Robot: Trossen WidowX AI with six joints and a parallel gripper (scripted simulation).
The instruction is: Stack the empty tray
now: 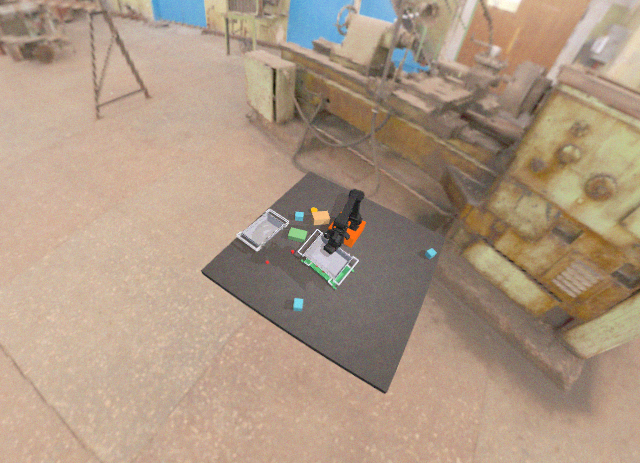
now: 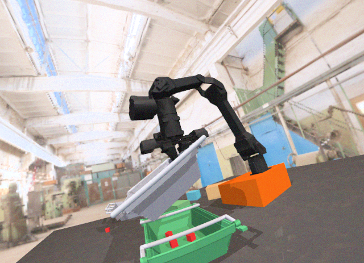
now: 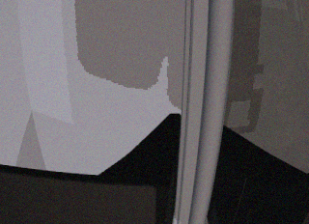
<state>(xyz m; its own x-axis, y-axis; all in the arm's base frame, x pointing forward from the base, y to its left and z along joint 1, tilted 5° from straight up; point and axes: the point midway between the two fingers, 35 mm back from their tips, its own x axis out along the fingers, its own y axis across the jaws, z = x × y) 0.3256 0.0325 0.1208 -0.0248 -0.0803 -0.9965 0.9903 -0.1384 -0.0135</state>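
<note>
The grey tray lies 80 mm ahead of my gripper tip and 10 mm to the right of it. From my gripper tip the other things lie so: tan block: 300 mm behind, 280 mm to the right, 150 mm below; then green block: 60 mm behind, 320 mm to the right, 160 mm below.
</note>
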